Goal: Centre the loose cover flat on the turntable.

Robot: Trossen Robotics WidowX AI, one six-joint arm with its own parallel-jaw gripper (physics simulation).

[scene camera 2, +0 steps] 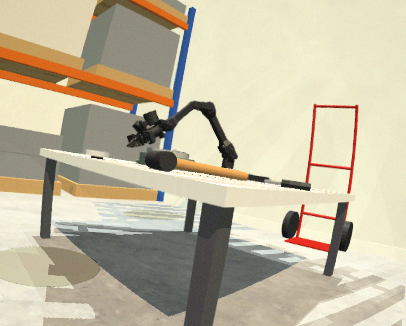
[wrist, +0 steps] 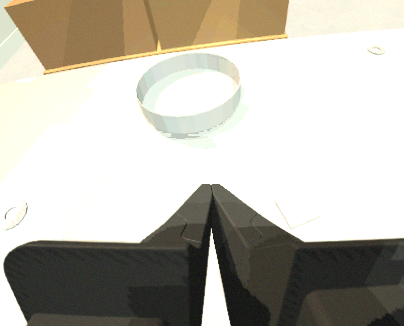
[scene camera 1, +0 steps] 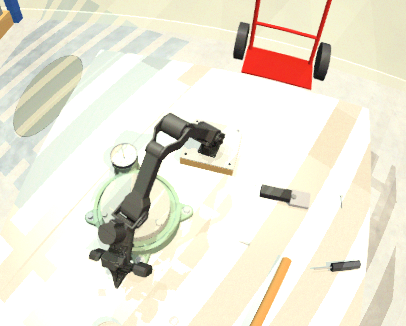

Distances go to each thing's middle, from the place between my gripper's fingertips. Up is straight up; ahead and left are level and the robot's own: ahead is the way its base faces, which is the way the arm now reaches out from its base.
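Labels:
The orange-handled hammer (scene camera 2: 167, 161) is 40 mm below my hand, I see, and it is also 410 mm to the left of my hand and 90 mm behind it.

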